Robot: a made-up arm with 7 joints.
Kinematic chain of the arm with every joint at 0, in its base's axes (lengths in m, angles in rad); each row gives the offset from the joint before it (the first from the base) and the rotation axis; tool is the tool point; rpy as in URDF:
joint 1: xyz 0 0 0.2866 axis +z
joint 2: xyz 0 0 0 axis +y
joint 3: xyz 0 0 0.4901 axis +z
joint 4: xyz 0.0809 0 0 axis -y
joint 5: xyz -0.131 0 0.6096 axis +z
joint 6: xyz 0 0 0 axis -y
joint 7: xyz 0.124 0 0 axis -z
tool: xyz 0 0 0 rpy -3.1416 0 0
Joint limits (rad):
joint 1: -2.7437..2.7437
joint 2: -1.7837..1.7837
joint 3: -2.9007..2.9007
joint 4: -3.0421..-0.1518
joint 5: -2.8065..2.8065
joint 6: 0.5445..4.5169
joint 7: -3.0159..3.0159
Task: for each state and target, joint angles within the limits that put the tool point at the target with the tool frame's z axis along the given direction. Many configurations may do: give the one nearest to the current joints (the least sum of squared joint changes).
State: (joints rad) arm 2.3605 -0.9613 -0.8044 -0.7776 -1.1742 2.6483 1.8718
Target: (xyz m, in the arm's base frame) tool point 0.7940 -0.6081 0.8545 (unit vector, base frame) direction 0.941 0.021 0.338
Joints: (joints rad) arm 2.2105 -1.3502 -0.9328 -0.7922 -1.2683 2.8352 1.8718
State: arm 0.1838 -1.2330 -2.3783 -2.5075 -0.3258 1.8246 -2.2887
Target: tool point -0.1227 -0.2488 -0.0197 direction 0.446 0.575 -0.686
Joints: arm -0.0126 -0.6909 -2.6418 -2.9739 -1.0446 2.4417 -2.2887
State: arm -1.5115 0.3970 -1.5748 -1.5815 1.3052 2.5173 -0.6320
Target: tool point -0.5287 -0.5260 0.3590 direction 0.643 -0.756 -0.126
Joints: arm -1.2901 0.1828 -1.0874 -2.2418 1.6414 1.5945 -0.6320
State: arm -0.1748 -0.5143 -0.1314 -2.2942 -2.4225 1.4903 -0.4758
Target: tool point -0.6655 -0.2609 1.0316 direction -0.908 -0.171 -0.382
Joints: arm -0.3463 -1.4301 -0.6049 -1.5663 -2.4067 1.4375 -0.4758
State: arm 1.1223 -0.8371 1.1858 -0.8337 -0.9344 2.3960 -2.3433
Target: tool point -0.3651 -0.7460 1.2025 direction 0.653 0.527 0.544
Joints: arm 1.3572 -0.9506 0.6239 -0.5324 -1.1379 1.5678 -2.3433
